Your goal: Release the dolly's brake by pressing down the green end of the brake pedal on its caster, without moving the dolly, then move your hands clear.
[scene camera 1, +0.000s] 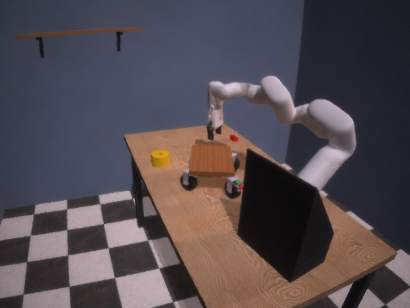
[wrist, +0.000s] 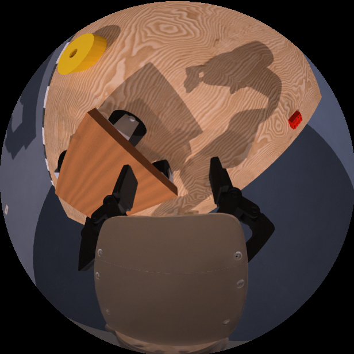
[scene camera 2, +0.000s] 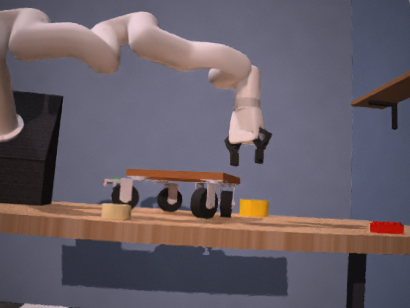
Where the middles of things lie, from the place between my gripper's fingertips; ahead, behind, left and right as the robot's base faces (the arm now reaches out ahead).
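Labels:
My hand: 9 cm above the dolly [scene camera 2: 204, 202], 9 cm to the right of it, 20 cm past it.

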